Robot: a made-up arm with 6 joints.
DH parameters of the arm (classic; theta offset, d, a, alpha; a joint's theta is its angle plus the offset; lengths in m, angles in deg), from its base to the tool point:
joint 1: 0 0.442 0 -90
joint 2: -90 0 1.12 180
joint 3: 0 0 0 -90
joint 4: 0 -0.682 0 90
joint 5: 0 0.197 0 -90
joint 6: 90 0 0 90
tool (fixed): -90 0 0 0
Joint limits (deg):
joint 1: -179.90..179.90
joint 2: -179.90..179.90
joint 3: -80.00..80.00
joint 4: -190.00..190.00
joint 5: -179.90..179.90
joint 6: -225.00..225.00
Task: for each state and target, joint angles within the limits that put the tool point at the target. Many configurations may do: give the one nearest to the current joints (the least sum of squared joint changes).
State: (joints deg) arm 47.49 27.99 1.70 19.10 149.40 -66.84
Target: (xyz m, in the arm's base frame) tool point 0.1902 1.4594 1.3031
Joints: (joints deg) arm 89.03 43.72 39.11 32.82 149.40 -66.84
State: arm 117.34 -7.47 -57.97 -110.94 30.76 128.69
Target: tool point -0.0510 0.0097 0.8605
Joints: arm 116.18 -4.80 -68.88 -102.16 30.76 128.69
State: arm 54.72 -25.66 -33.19 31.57 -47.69 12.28
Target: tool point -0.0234 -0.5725 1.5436
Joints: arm 70.55 -60.14 -16.56 31.18 -47.69 12.28
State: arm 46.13 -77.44 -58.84 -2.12 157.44 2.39
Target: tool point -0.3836 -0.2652 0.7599
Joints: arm 9.88 -78.76 -68.31 -7.14 157.44 2.39
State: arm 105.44 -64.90 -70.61 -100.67 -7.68 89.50
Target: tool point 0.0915 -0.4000 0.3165
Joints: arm 114.36 -99.40 -80.00 -114.48 -7.68 89.50
